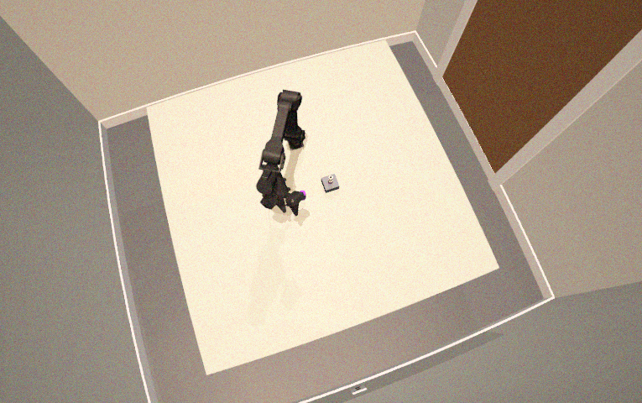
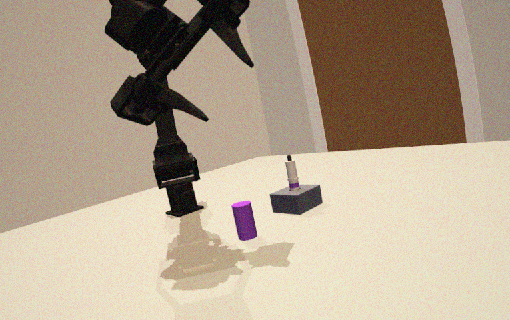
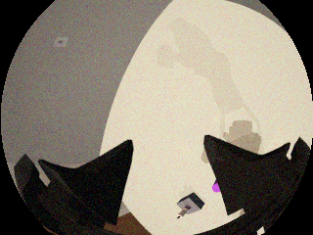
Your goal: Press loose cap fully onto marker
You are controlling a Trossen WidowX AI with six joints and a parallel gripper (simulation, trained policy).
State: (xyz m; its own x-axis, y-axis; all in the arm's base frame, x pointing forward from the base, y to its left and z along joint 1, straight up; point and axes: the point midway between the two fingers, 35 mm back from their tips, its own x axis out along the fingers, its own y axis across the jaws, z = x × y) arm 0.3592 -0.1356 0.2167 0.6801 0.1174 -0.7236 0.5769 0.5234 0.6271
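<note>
The purple marker cap lies 170 mm below my gripper tip, 120 mm behind it and 80 mm to the left of it. From my gripper tip the other things lie so: dark grey holder block (210 mm to the left, 180 mm below, 130 mm behind).
</note>
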